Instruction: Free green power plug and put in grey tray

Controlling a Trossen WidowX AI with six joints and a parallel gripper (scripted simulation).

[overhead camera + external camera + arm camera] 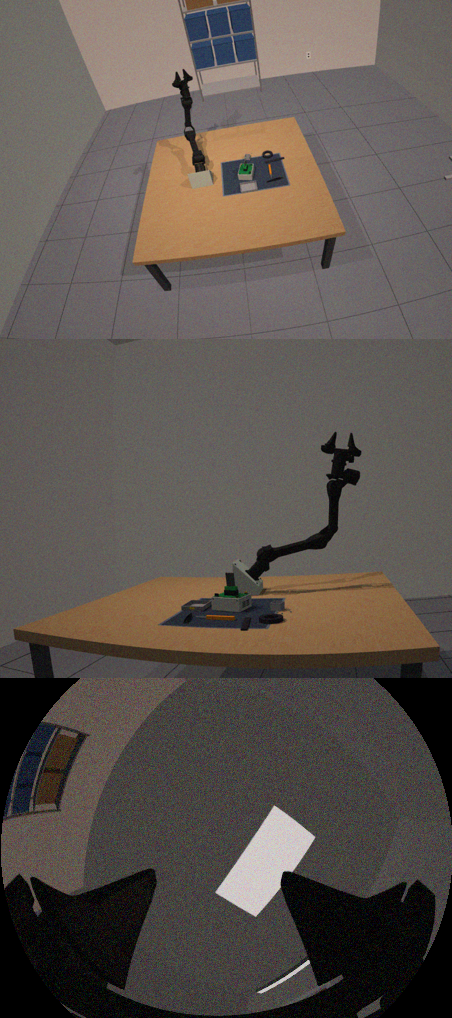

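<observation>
Now: the green power plug 62 cm below my gripper tip, 43 cm to the right of it and 40 cm ahead of it. The rest, counted from my gripper tip: dark blue mat 70 cm below, 45 cm ahead, 42 cm to the right; grey tray 70 cm below, 57 cm to the right, 41 cm ahead; orange screwdriver 69 cm below, 57 cm ahead, 41 cm to the right.
</observation>
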